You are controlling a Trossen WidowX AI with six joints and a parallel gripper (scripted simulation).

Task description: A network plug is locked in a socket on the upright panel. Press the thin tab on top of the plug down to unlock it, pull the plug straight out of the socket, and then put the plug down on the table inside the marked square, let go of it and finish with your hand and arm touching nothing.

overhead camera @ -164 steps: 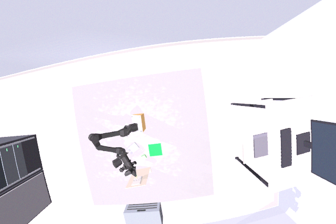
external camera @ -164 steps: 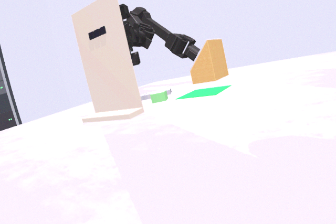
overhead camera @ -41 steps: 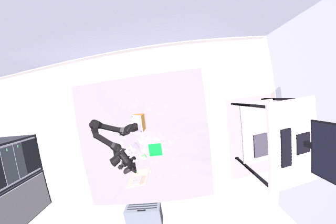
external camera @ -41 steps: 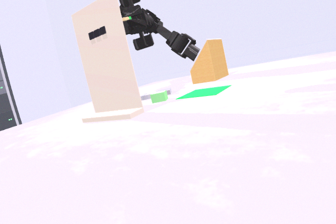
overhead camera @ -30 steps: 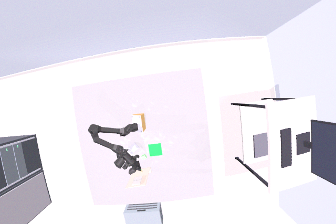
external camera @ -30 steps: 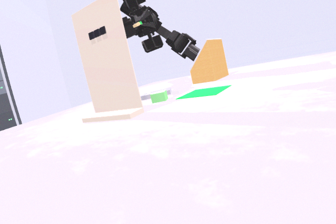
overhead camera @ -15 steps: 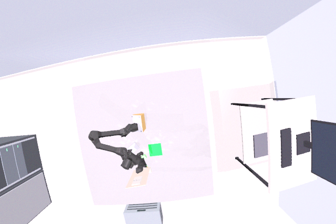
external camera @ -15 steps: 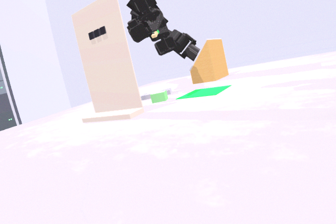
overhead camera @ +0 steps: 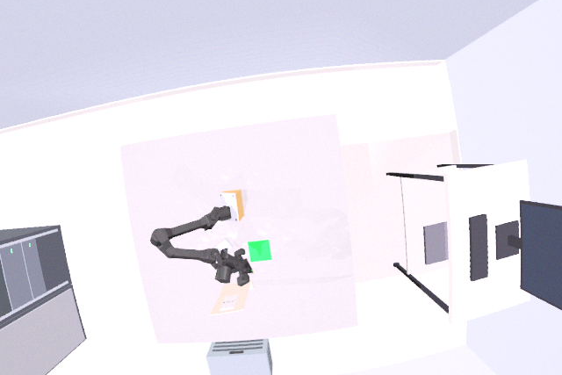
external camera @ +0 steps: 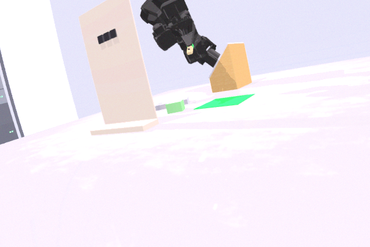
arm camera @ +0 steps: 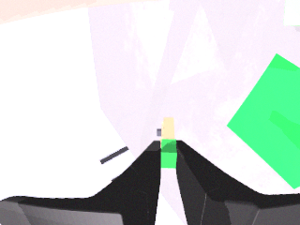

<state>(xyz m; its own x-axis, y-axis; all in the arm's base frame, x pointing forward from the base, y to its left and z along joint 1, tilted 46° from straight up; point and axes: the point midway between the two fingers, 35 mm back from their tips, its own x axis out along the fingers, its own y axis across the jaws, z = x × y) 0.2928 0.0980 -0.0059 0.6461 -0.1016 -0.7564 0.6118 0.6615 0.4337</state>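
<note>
Right now my gripper tip is 5 cm past the marked green square, 3 cm to the right of it and 15 cm above it. The rest, counted from my gripper tip: network plug (1 cm ahead); upright beige panel (14 cm ahead, 13 cm to the right, 2 cm below).
</note>
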